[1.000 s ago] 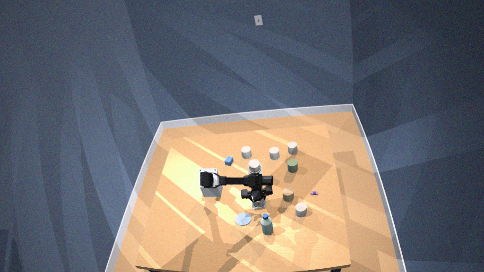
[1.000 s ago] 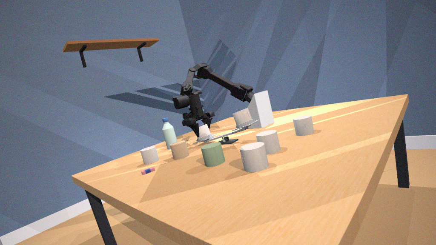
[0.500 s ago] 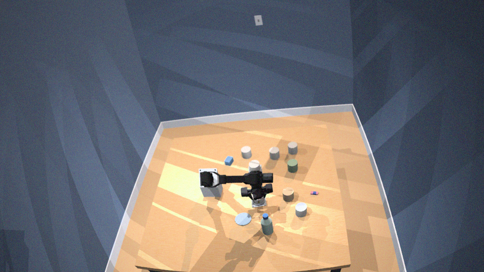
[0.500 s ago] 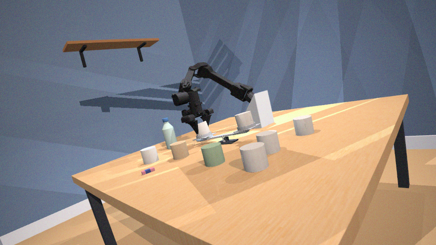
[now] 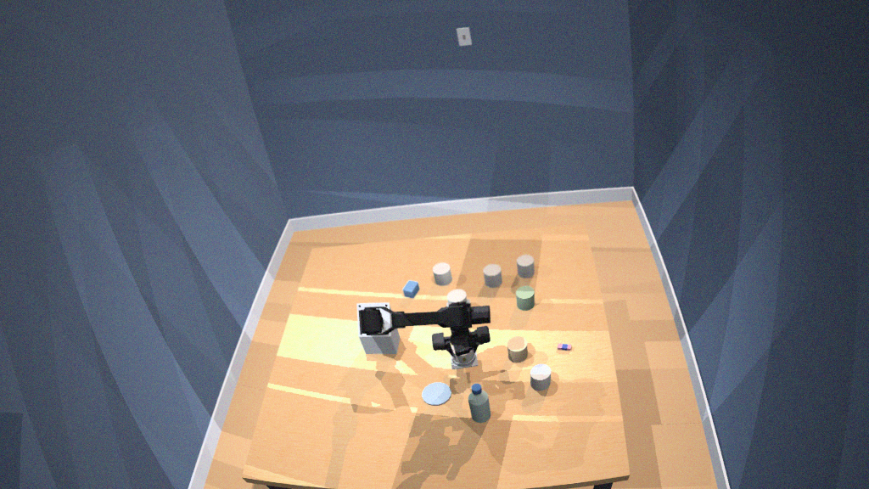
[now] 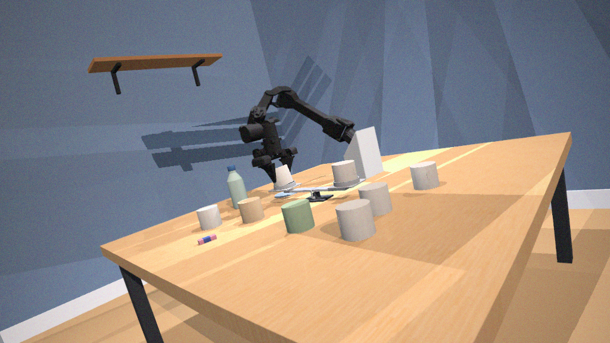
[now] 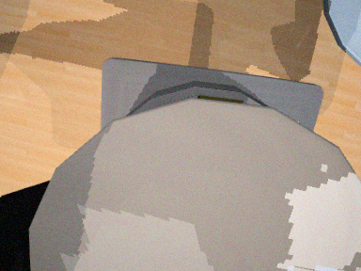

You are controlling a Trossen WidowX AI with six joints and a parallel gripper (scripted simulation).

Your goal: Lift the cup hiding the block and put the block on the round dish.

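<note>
Right now my gripper tip is 10 mm above the grey block. Round my gripper tip: round pale-blue dish: 100 mm behind, 110 mm to the right, 80 mm below; tan cylinder: 200 mm ahead, 40 mm to the left, 50 mm below; small balance: 10 mm behind, 130 mm to the left, 40 mm below.
</note>
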